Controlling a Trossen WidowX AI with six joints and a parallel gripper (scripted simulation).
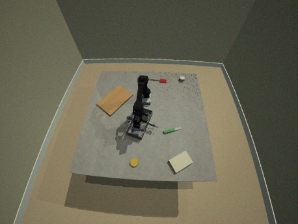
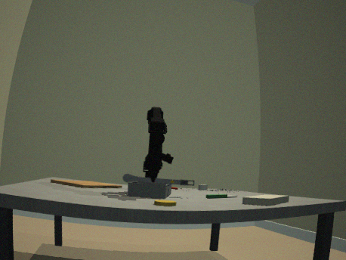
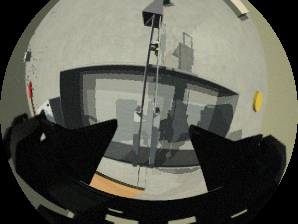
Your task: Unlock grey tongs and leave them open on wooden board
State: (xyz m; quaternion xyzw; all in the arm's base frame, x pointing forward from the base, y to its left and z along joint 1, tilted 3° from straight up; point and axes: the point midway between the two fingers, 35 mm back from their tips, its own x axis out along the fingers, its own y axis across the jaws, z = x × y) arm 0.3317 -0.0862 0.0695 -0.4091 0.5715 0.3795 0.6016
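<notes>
Now: gripper tip 30 mm above the dark roasting tin and 20 mm past it. Also, from my gripper tip: cream block: 390 mm ahead, 330 mm to the left, 50 mm below; wooden board: 350 mm behind, 270 mm to the right, 50 mm below; yellow disc: 360 mm ahead, 80 mm to the right, 50 mm below.
</notes>
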